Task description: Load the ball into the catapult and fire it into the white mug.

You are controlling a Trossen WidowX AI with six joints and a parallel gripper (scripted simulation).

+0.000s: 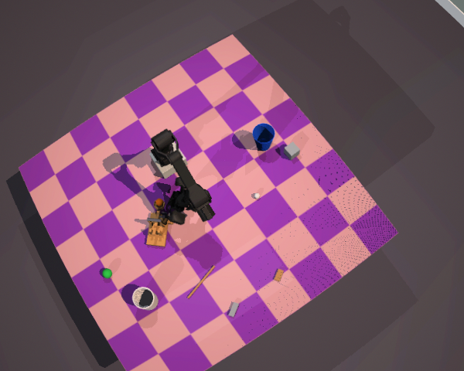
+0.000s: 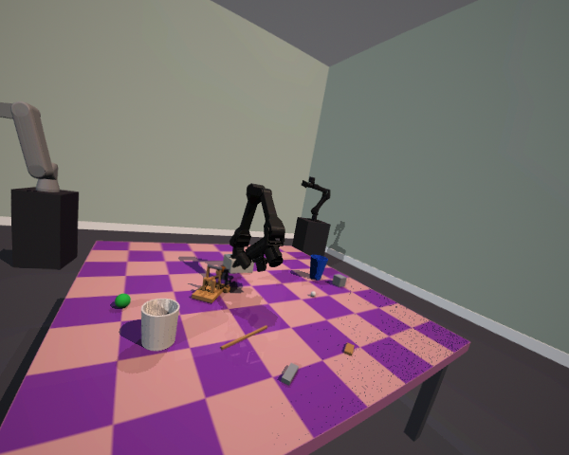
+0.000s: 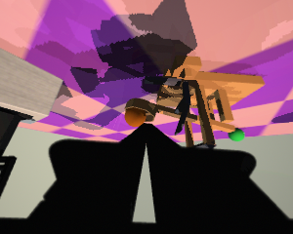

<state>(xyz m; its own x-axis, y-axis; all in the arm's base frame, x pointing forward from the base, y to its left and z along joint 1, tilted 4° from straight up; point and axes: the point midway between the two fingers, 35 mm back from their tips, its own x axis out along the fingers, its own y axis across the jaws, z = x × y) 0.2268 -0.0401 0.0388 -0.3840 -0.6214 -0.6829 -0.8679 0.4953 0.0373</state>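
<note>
My gripper tip is now 40 mm past the orange ball, 30 mm to the left of it and 30 mm above it. The rest, counted from my gripper tip: wooden catapult 30 mm ahead, 50 mm to the right, 40 mm below; small white ball 90 mm ahead, 360 mm to the left, 80 mm below; wooden stick 340 mm ahead, 90 mm below.
</note>
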